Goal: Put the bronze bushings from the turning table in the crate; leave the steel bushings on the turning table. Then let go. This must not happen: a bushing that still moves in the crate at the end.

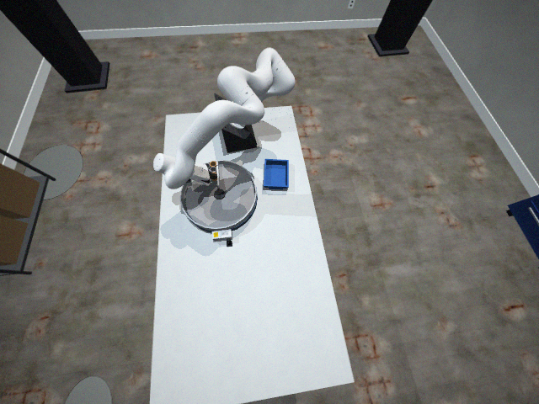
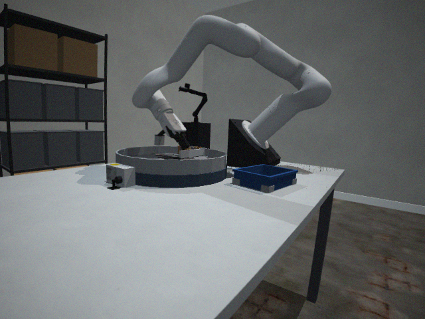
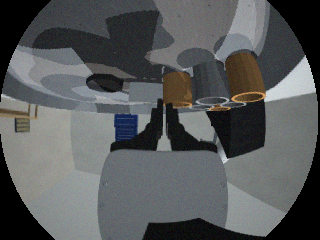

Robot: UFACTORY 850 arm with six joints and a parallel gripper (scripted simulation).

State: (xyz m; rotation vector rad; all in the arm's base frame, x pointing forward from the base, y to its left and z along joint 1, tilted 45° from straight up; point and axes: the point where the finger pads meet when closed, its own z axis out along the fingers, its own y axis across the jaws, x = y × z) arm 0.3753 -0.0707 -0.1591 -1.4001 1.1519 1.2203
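Now: hand 370 mm to the right of the crate and 80 mm above it. Also, from my hand: round turning table (90 mm ahead, 20 mm to the left, 60 mm below).
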